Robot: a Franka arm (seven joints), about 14 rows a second.
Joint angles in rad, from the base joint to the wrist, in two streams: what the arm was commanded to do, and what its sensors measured. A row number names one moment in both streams.
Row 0, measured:
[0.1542 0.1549 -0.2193 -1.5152 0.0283 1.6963 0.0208]
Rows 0 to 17, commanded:
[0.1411 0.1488 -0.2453 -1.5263 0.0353 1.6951 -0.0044]
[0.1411 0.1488 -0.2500 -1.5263 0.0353 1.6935 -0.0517]
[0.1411 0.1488 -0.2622 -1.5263 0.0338 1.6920 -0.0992]
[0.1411 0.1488 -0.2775 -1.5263 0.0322 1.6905 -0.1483]
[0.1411 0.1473 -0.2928 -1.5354 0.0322 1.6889 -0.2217]
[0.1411 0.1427 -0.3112 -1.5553 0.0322 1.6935 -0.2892]
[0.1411 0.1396 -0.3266 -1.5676 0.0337 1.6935 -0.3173]
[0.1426 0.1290 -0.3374 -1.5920 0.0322 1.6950 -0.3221]
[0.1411 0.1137 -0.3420 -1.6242 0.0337 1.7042 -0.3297]
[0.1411 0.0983 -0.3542 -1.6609 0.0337 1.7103 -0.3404]
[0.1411 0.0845 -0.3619 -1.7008 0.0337 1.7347 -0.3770]
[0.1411 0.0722 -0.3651 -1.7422 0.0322 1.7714 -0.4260]
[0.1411 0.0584 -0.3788 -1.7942 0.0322 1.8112 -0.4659]
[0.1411 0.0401 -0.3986 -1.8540 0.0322 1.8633 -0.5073]
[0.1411 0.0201 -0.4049 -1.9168 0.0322 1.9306 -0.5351]
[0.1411 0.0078 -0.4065 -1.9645 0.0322 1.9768 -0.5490]
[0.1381 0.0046 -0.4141 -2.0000 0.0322 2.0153 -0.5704]
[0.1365 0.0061 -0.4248 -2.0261 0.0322 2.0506 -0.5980]
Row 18, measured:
[0.1358 0.0651 -0.4133 -1.9183 0.0281 1.9672 -0.5467]
